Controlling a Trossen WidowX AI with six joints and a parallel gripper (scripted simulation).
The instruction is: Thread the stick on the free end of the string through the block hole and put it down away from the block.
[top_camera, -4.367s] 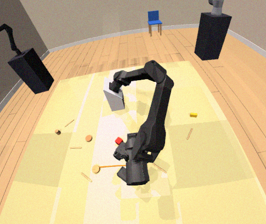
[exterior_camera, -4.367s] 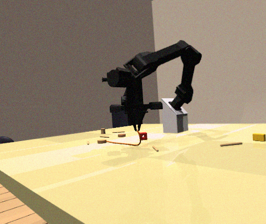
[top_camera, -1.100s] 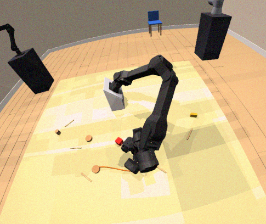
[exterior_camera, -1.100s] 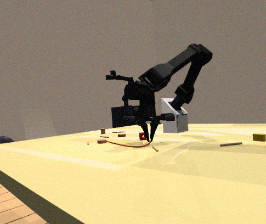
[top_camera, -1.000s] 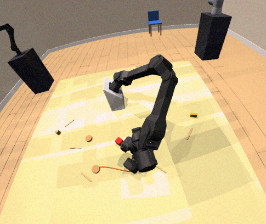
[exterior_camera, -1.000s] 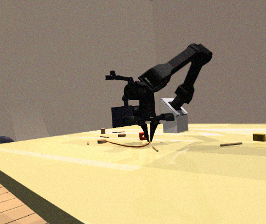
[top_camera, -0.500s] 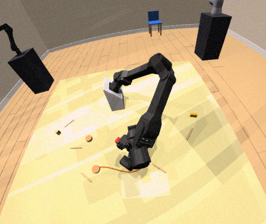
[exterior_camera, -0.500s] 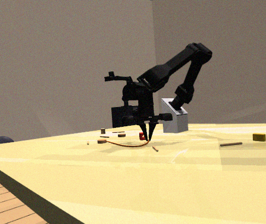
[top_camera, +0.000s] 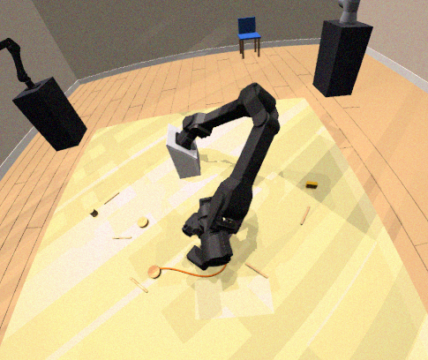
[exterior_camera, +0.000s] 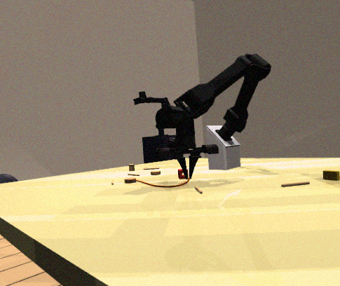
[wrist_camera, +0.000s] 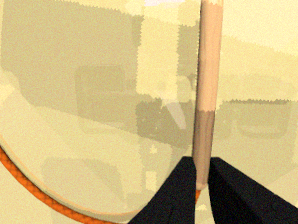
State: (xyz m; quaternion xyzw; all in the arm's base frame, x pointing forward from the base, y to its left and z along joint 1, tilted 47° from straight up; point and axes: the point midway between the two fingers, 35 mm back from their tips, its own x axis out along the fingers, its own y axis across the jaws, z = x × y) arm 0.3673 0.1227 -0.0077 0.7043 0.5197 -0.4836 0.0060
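Now: the red block 80 mm behind my gripper tip and 80 mm to the right of it. The rest, counted from my gripper tip: thin wooden stick (10 mm behind, 10 mm to the right); yellow block (160 mm behind, 360 mm to the left); round wooden button (50 mm ahead, 210 mm to the right, 10 mm below).
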